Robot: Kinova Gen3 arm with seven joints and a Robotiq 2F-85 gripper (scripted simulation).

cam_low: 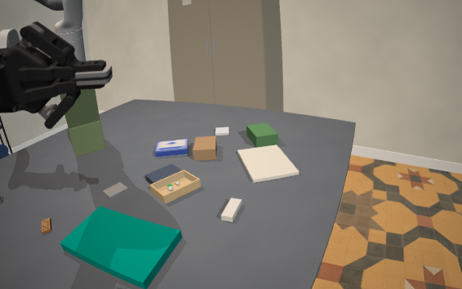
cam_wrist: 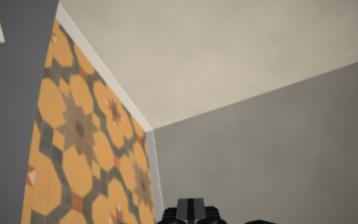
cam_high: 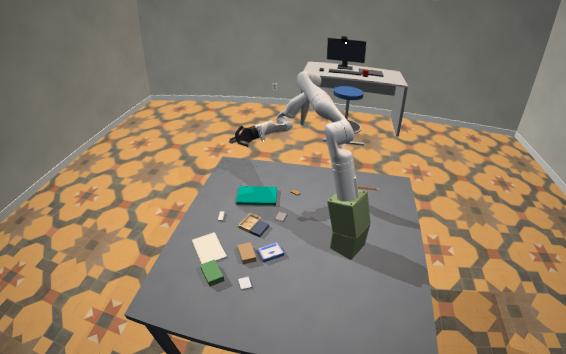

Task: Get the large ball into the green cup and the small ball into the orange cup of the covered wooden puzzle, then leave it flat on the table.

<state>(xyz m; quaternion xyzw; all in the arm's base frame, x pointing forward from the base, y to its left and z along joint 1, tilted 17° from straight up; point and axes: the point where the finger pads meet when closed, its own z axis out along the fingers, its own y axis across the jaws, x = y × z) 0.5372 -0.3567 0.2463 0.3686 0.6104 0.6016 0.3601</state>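
Now: the covered wooden puzzle 11 cm behind my hand, 28 cm to the left of it and 33 cm below it. Round my hand: teal slab: 12 cm behind, 6 cm to the left, 33 cm below; small white block: 5 cm ahead, 24 cm to the left, 33 cm below; grey tile: 27 cm behind, 22 cm to the left, 33 cm below.
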